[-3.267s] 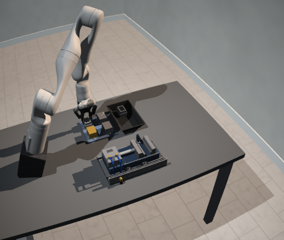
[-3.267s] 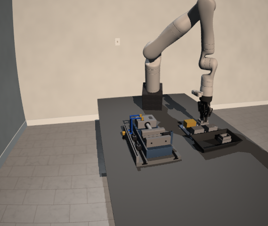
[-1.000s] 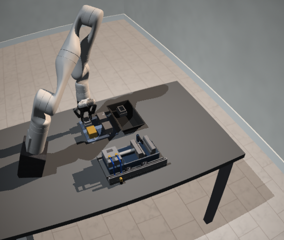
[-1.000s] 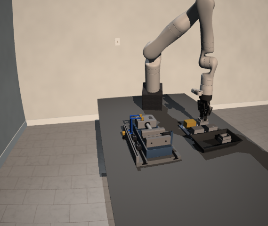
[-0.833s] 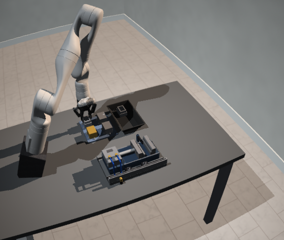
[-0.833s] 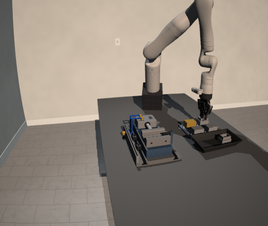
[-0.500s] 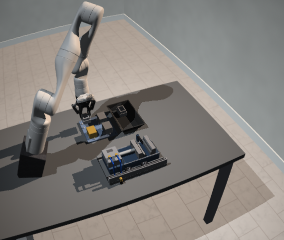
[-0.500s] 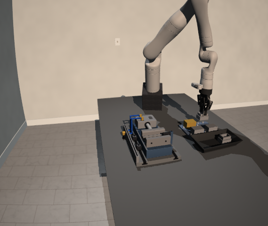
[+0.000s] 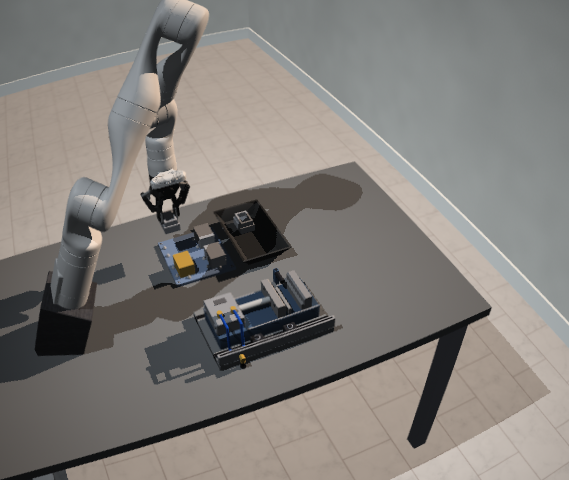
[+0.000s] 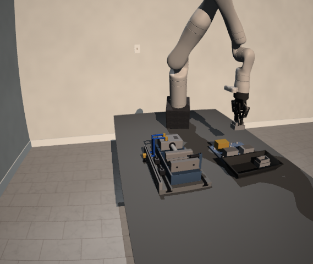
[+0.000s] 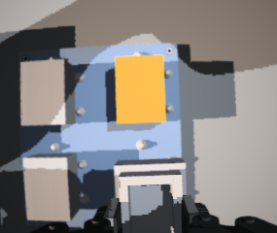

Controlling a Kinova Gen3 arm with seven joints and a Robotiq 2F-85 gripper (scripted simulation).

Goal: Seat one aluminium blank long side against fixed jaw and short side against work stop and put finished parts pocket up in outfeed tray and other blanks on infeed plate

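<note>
Right now my hand is 11 cm above the brass blank, 8 cm to the left of it and 1 cm short of it.
</note>
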